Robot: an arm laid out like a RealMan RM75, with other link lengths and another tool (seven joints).
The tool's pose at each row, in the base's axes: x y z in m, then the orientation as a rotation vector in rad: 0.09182 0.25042 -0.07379 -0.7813 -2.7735 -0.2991; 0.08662 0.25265 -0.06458 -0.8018 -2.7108 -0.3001; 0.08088 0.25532 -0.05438 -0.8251 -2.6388 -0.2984; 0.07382 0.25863 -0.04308 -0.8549 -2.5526 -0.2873; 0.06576 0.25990 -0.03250 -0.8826 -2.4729 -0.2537; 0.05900 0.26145 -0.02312 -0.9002 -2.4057 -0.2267; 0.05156 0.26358 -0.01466 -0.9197 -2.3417 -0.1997; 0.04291 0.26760 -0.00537 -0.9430 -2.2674 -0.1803; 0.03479 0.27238 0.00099 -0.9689 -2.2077 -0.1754; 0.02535 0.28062 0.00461 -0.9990 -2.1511 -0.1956; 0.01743 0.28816 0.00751 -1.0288 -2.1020 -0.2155; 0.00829 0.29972 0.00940 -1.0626 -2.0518 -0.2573; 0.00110 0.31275 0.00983 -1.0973 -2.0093 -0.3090; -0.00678 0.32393 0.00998 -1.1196 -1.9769 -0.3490
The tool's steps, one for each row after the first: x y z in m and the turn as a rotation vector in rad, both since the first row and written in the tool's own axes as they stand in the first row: 0.00802 0.00028 -0.00724 0.0065 0.0515 0.0303; 0.01698 0.00077 -0.01521 0.0155 0.1099 0.0660; 0.02766 0.00123 -0.02383 0.0319 0.1774 0.1122; 0.03798 -0.00064 -0.03211 0.0636 0.2363 0.1587; 0.04701 -0.00174 -0.03942 0.0905 0.2872 0.1949; 0.05661 -0.00284 -0.04558 0.1168 0.3338 0.2322; 0.06838 -0.00289 -0.05182 0.1384 0.3882 0.2757; 0.07923 -0.00241 -0.05517 0.1461 0.4298 0.3151; 0.09206 -0.00009 -0.05480 0.1329 0.4698 0.3543; 0.10308 0.00236 -0.05419 0.1182 0.5024 0.3910; 0.11678 0.00738 -0.05135 0.0849 0.5360 0.4287; 0.12915 0.01449 -0.04710 0.0416 0.5621 0.4629; 0.14111 0.01965 -0.04294 0.0083 0.5830 0.4862
